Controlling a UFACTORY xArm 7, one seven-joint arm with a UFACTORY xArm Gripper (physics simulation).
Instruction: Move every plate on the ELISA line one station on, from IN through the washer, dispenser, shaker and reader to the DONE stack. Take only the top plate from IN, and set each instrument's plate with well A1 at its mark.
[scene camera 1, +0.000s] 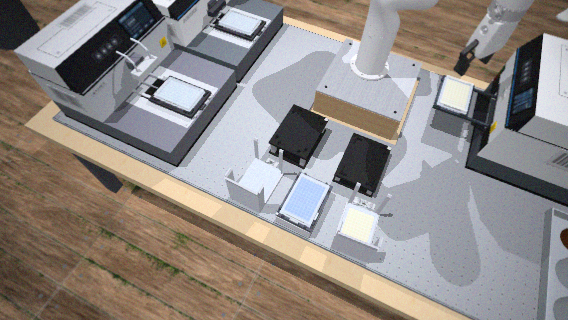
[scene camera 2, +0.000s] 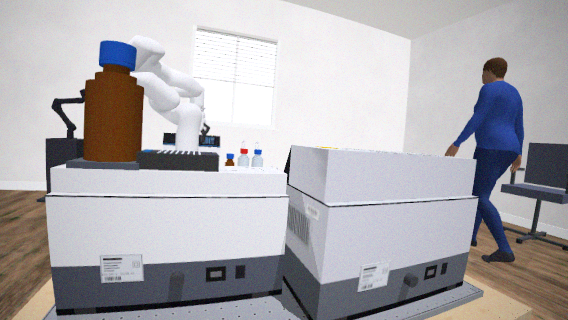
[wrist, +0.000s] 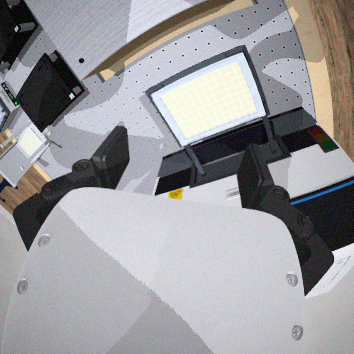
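Note:
There is a reader tray (wrist: 240, 48) here, and I can see a brown bottle (scene camera 2: 113, 109) as well as a DONE rack (scene camera 1: 356, 248). My own gripper (scene camera 1: 470, 66), which the wrist view also shows (wrist: 184, 149), is open and holds nothing.

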